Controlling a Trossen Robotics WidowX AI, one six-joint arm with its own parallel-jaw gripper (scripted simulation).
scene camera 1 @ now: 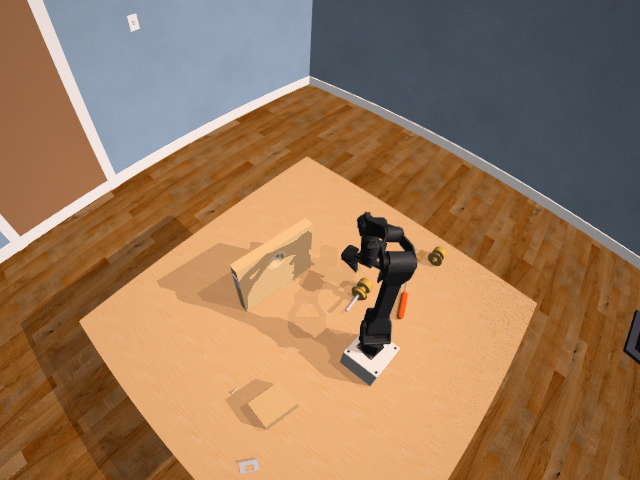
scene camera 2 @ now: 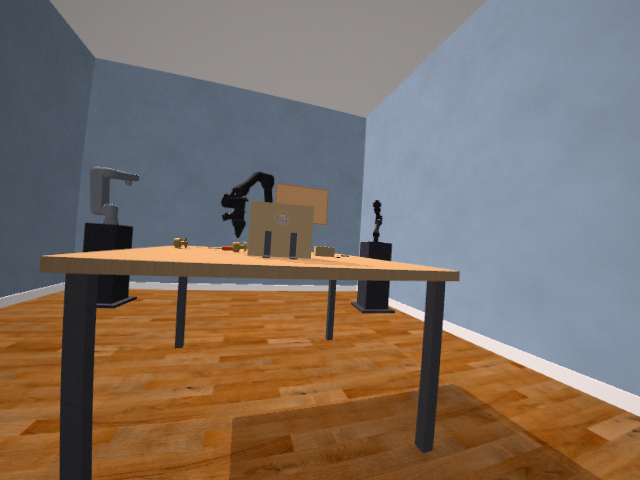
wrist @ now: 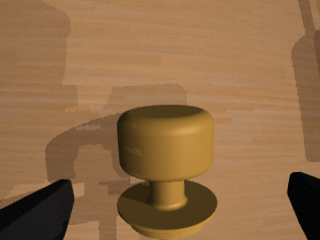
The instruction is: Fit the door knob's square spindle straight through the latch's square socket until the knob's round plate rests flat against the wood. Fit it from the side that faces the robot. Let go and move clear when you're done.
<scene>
The pictures show: my gripper and a small wooden block.
</scene>
